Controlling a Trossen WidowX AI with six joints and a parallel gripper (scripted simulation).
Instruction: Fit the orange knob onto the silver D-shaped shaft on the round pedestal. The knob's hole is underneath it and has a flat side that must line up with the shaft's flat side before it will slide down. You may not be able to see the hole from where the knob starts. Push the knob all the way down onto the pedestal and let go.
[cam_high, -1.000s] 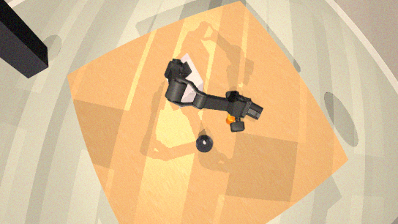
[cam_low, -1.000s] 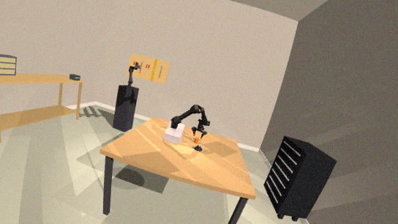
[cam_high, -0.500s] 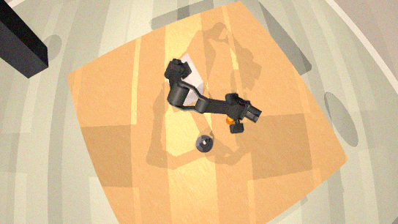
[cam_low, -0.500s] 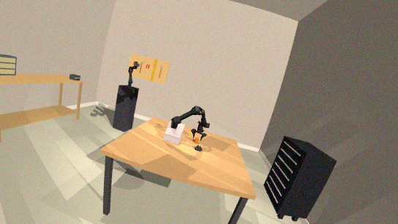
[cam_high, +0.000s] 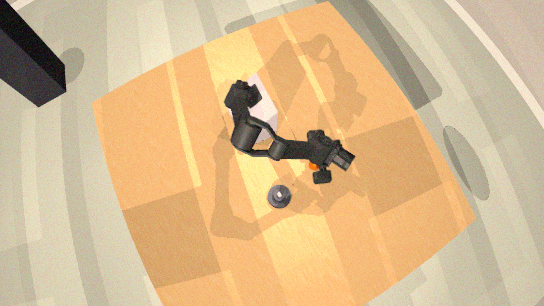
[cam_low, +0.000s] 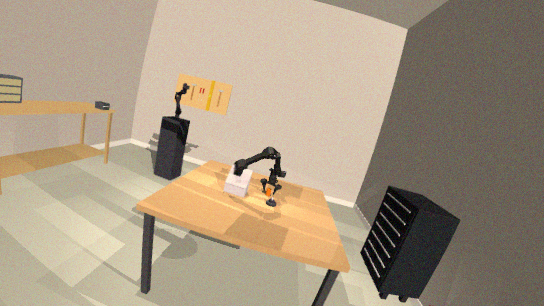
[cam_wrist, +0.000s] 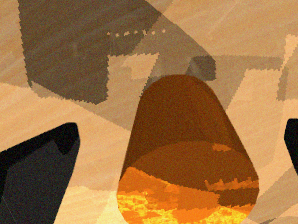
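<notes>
The orange knob lies 20 mm above my gripper tip. From my gripper tip the other things lie so: dark round pedestal 170 mm to the right, 50 mm ahead, 10 mm above.
</notes>
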